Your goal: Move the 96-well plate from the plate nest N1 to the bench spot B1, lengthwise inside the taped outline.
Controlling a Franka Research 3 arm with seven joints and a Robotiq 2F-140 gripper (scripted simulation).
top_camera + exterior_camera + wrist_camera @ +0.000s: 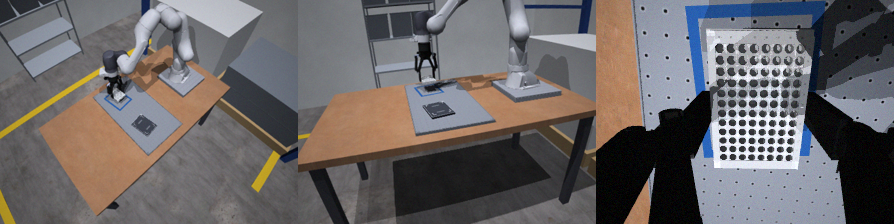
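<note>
My hand is 2 cm above the white 96-well plate. From my hand the other things lie so: black plate nest: 34 cm to the left, 9 cm below, 1 cm behind.
</note>
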